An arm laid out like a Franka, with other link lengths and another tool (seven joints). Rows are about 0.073 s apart.
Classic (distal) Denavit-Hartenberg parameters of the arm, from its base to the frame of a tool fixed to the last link. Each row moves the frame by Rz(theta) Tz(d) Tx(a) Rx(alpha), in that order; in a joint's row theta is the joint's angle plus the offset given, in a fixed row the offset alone. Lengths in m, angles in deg.
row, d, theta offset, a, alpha
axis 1, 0.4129, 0, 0, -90
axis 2, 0, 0, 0, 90
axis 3, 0.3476, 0, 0.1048, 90
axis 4, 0, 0, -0.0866, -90
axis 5, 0.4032, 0, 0, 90
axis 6, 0, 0, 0.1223, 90
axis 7, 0.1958, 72.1, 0.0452, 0.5
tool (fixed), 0.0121, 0, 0, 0
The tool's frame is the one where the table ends.
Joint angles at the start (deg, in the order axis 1, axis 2, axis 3, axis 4, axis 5, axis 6, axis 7): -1.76, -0.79, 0.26, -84.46, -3.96, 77.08, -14.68
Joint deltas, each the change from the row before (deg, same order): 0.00, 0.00, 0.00, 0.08, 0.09, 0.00, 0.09; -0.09, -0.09, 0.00, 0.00, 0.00, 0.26, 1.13; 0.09, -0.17, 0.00, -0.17, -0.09, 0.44, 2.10; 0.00, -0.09, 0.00, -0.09, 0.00, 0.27, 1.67; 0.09, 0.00, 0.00, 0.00, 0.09, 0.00, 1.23; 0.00, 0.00, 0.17, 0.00, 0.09, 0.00, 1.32; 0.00, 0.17, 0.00, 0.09, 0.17, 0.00, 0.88
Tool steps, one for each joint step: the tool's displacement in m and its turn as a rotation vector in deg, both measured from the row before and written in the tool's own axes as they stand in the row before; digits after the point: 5 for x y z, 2 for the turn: -0.00024, -0.00015, -0.00066, 0.12, -0.03, 0.08; 0.00105, 0.00113, -0.00151, 0.30, 0.18, 1.22; -0.00021, 0.00085, -0.00144, 0.34, 0.33, 2.03; 0.00020, 0.00095, -0.00078, 0.24, 0.14, 1.67; -0.00114, 0.00028, -0.00001, 0.04, -0.06, 1.12; -0.00190, -0.00007, -0.00008, 0.04, -0.05, 1.13; -0.00025, -0.00055, 0.00104, 0.00, -0.18, 0.84
